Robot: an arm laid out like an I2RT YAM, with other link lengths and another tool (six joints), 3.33 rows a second.
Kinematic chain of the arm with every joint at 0, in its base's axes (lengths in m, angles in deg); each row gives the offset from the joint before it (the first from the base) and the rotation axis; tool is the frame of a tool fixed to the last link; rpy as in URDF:
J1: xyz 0 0 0.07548 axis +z
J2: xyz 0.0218 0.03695 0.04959 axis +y
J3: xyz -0.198 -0.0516 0 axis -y
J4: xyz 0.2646 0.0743 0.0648 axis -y
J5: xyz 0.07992 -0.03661 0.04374 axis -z
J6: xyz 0.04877 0 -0.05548 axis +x
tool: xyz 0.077 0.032 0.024 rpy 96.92 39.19 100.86
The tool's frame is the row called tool.
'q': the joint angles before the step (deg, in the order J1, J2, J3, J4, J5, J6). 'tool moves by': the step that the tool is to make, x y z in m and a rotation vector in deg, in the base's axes. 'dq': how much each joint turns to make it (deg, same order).
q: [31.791 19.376 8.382 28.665 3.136 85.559]
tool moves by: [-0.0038 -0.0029 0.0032 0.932 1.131 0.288]
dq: [0.210 -3.865 -0.004 -4.406 0.341 1.351]
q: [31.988 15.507 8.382 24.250 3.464 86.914]
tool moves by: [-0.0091 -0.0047 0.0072 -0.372 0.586 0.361]
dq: [0.047 -7.267 0.018 -7.984 -0.302 0.086]
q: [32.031 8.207 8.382 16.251 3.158 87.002]
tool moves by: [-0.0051 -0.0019 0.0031 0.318 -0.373 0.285]
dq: [0.219 -3.214 -0.473 -2.261 -0.043 0.087]
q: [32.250 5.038 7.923 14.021 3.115 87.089]
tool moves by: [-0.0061 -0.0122 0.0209 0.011 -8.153 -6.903]
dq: [-0.125 1.805 -0.503 9.849 4.814 -6.472]
